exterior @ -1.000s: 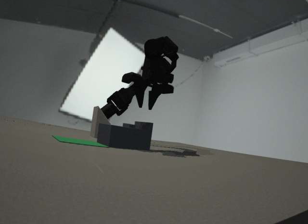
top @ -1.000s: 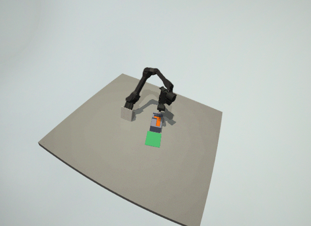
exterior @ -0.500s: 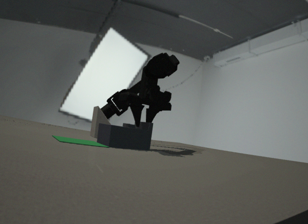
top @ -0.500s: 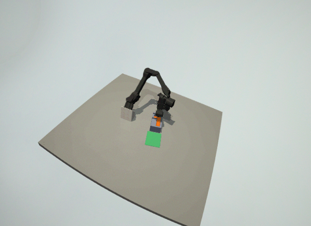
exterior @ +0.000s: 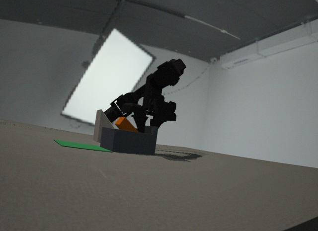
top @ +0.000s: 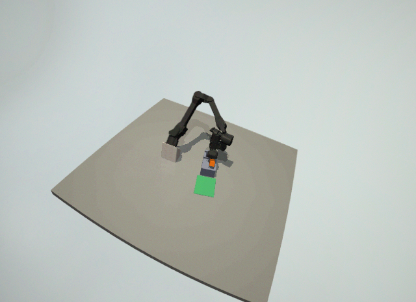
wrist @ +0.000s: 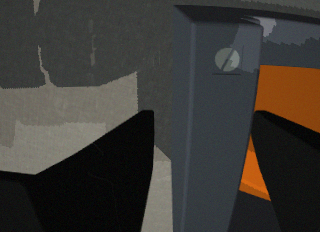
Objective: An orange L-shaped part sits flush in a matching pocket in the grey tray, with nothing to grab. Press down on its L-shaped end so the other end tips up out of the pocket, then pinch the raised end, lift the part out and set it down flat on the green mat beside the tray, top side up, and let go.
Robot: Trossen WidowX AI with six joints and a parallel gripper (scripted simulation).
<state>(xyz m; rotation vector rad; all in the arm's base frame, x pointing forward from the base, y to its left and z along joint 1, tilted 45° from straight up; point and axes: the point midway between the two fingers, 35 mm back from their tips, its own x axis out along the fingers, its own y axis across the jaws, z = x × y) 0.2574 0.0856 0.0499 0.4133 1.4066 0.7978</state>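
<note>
Right now the orange L-shaped part is 10 mm ahead of my gripper tip and 50 mm to the right of it. Round my gripper tip: green mat: 50 mm ahead, 220 mm to the right, 60 mm below.
</note>
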